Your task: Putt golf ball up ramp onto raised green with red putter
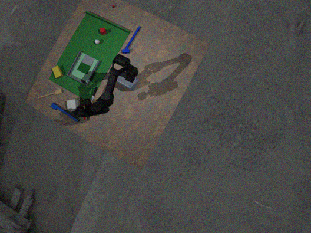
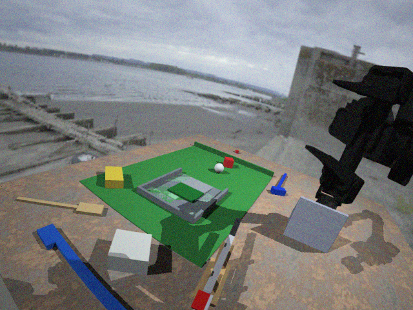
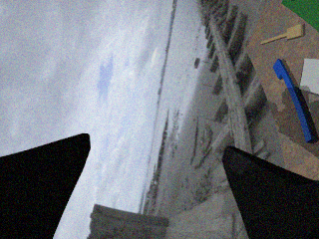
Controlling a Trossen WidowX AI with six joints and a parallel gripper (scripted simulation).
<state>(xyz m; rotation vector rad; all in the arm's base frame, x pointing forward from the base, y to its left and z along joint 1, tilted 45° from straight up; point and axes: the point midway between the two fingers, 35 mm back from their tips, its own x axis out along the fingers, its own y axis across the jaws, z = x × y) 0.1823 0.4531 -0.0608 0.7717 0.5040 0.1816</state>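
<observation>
My gripper tip is now 60 mm short of the red putter, 70 mm to the left of it and 320 mm above it. From my gripper tip the other things lie so: white golf ball (250 mm ahead, 600 mm to the right, 350 mm below); yellow block (500 mm ahead, 220 mm to the right, 360 mm below); wooden piece (60 mm ahead, 50 mm to the right, 340 mm below).
</observation>
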